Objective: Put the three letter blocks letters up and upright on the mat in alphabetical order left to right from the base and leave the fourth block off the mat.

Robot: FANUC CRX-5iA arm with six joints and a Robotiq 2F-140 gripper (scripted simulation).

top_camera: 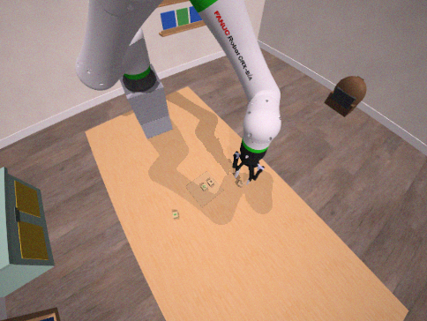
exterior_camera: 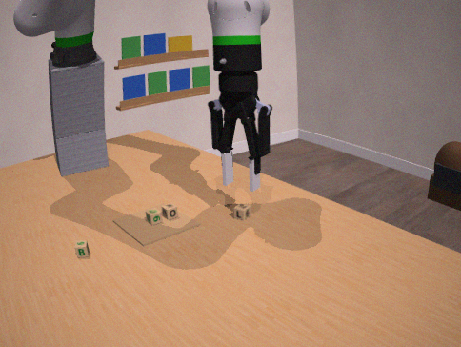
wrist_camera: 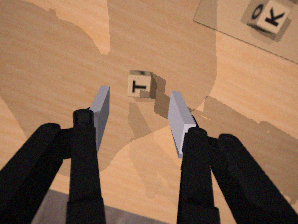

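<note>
Right now the thin tan mat is 11 cm behind my hand, 15 cm to the right of it and 10 cm below it.
</note>
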